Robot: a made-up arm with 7 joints.
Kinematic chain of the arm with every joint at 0, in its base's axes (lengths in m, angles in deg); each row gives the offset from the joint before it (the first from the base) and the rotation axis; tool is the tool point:
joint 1: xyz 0 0.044 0 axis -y
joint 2: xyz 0 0.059 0 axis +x
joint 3: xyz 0 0 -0.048 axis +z
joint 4: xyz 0 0 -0.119 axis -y
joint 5: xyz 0 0 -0.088 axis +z
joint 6: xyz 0 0 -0.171 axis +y
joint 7: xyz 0 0 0 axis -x
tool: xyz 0 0 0
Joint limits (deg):
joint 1: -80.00..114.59
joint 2: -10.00..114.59
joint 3: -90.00..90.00
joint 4: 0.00..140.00
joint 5: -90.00..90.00
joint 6: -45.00..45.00
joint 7: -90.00..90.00
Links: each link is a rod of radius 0.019 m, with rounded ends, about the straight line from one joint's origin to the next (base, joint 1, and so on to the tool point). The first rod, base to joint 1, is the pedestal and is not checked.
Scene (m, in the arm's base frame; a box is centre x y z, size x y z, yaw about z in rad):
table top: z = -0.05
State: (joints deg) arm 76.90 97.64 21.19 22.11 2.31 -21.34 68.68
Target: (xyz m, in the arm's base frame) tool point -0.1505 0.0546 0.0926
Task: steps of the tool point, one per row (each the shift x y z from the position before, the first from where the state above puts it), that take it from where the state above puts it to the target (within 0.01 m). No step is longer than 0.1 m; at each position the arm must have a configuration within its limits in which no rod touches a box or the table.
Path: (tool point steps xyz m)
1: -0.0257 -0.0361 0.0489
2: -0.0310 -0.0495 0.0348
3: -0.0311 -0.0597 0.0180
4: -0.0260 -0.0659 0.0005
5: -0.0155 -0.0677 -0.0155
6: -0.0014 -0.0648 -0.0281
7: 0.0149 -0.0574 -0.0361
8: 0.0314 -0.0460 -0.0386

